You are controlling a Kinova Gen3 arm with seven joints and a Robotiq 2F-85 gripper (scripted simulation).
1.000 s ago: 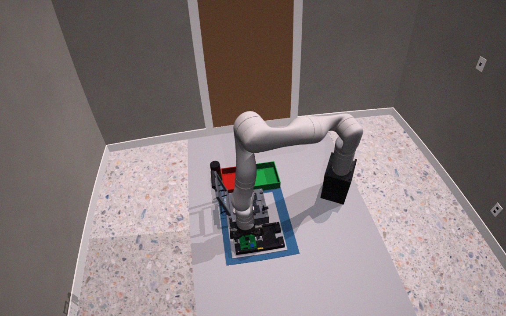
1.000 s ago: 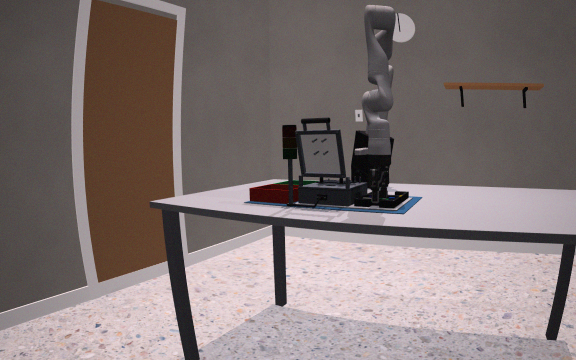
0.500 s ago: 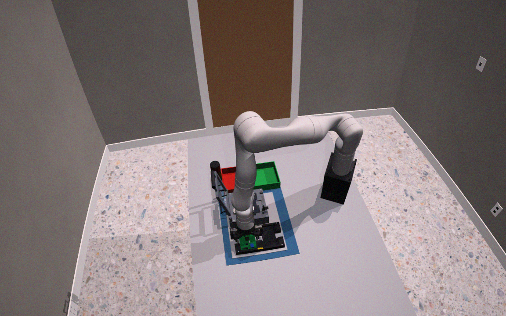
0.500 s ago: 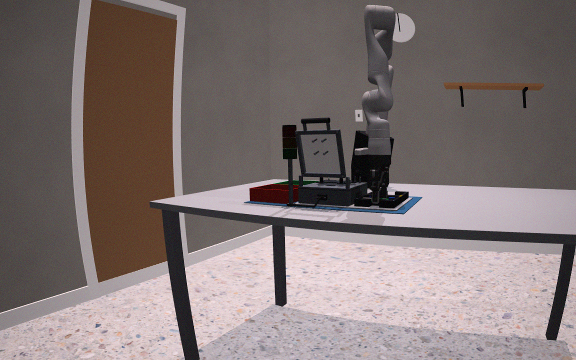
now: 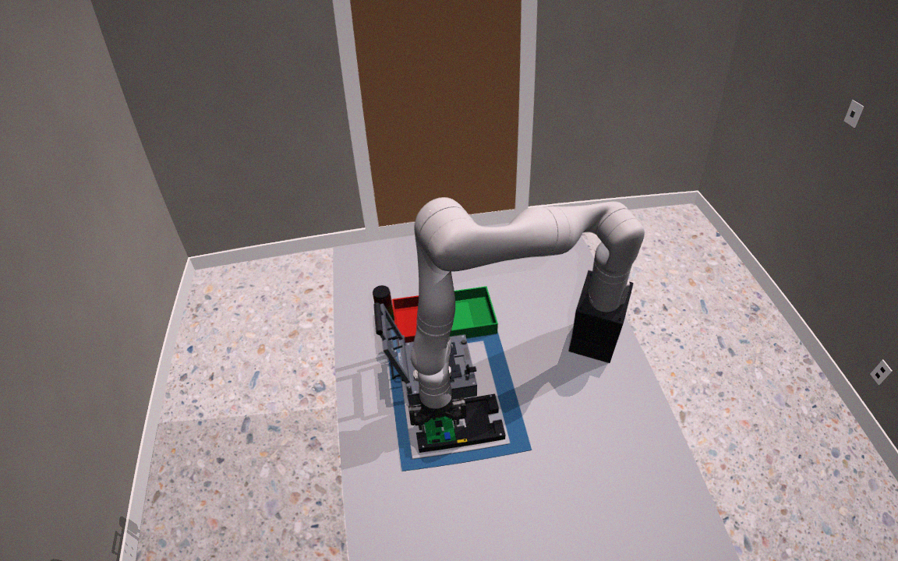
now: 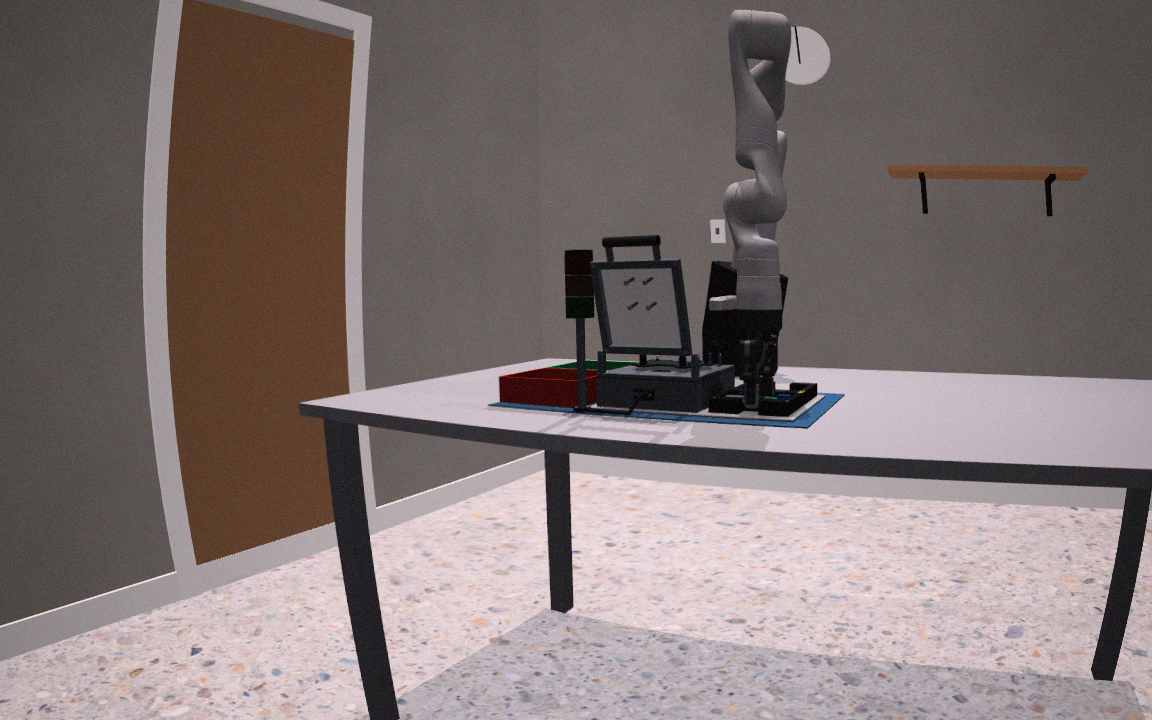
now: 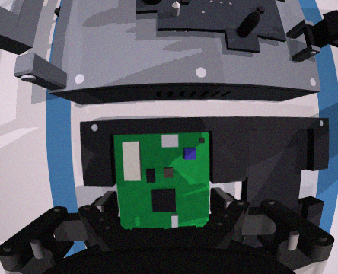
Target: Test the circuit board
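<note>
Right now my hand is right at the green circuit board. Also, from my hand: red bin 40 mm ahead, 370 mm to the right, 10 mm below; latch hook 90 mm behind, 120 mm to the right, 70 mm above; lid 100 mm ahead, 160 mm to the right, 160 mm above.
</note>
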